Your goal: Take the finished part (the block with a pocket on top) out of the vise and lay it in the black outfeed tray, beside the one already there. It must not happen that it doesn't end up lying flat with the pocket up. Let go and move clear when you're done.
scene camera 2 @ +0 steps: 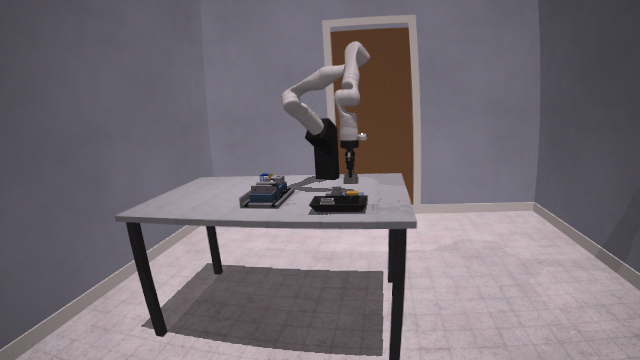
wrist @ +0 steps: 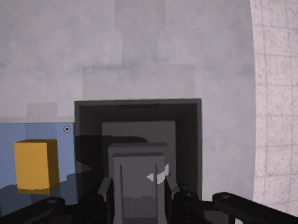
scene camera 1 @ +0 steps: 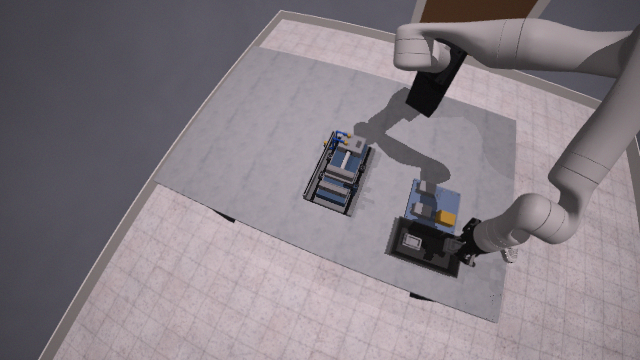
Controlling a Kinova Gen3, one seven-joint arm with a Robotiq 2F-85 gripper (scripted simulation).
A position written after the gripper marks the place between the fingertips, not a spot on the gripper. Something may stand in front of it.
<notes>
In view: the gripper (scene camera 1: 456, 247) and a yellow block (wrist: 37, 170).
The gripper also shows in the wrist view (wrist: 139, 190).
</notes>
